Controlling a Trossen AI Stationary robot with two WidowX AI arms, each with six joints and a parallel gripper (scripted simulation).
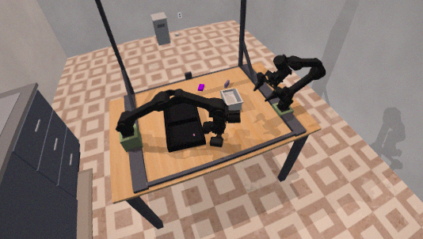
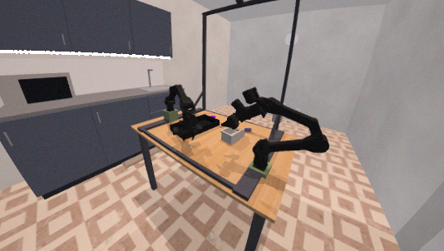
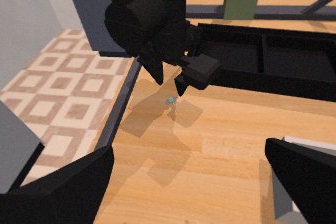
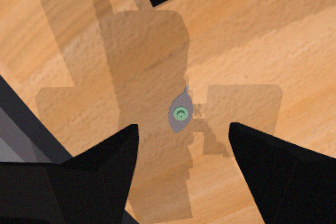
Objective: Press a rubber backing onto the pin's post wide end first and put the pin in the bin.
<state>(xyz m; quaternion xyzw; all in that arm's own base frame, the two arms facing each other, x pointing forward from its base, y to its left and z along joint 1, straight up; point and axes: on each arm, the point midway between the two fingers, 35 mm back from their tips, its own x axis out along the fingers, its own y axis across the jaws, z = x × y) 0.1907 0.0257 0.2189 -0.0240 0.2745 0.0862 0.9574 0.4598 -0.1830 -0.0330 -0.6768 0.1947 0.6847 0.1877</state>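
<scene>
Now: left hand 280 mm to the left of the silver leaf-shaped pin, 240 mm above it and 80 mm short of it. From my left hand the other things lie so: black two-compartment tray: 440 mm to the right, 220 mm below, 110 mm behind; then grey bin: 210 mm behind, 200 mm below, 110 mm to the right.
</scene>
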